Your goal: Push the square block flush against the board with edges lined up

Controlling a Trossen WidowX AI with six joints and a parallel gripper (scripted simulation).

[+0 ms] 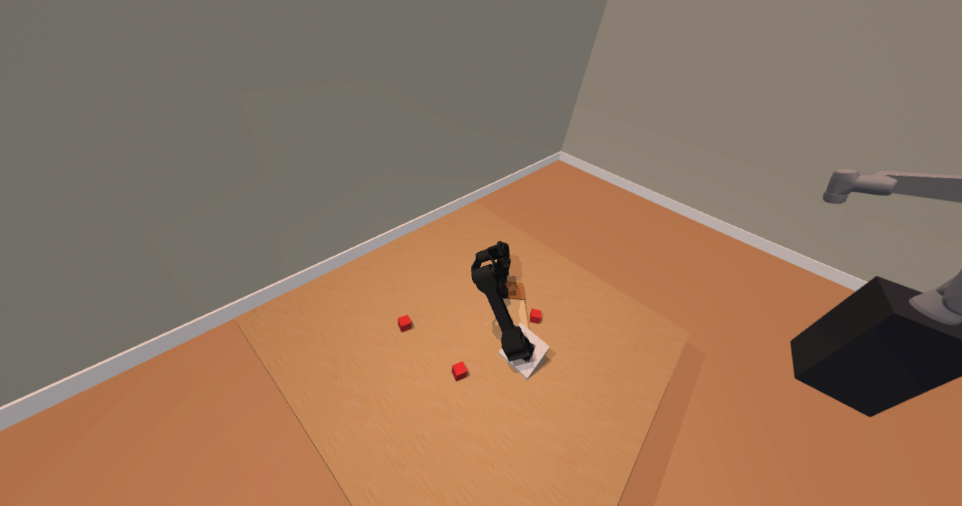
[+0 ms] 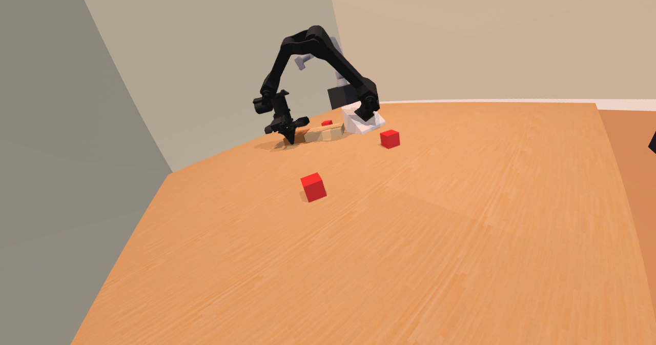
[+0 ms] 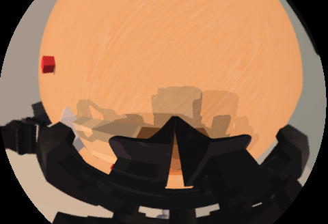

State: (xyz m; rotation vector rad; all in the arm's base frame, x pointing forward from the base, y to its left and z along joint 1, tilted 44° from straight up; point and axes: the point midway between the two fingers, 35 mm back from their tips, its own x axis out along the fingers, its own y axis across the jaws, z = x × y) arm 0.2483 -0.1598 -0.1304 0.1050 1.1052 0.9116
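The square block lies 60 mm behind my gripper tip, 40 mm to the right of it and 10 mm above it. The rest, counted from my gripper tip: board 130 mm behind, 70 mm to the left, 10 mm above.
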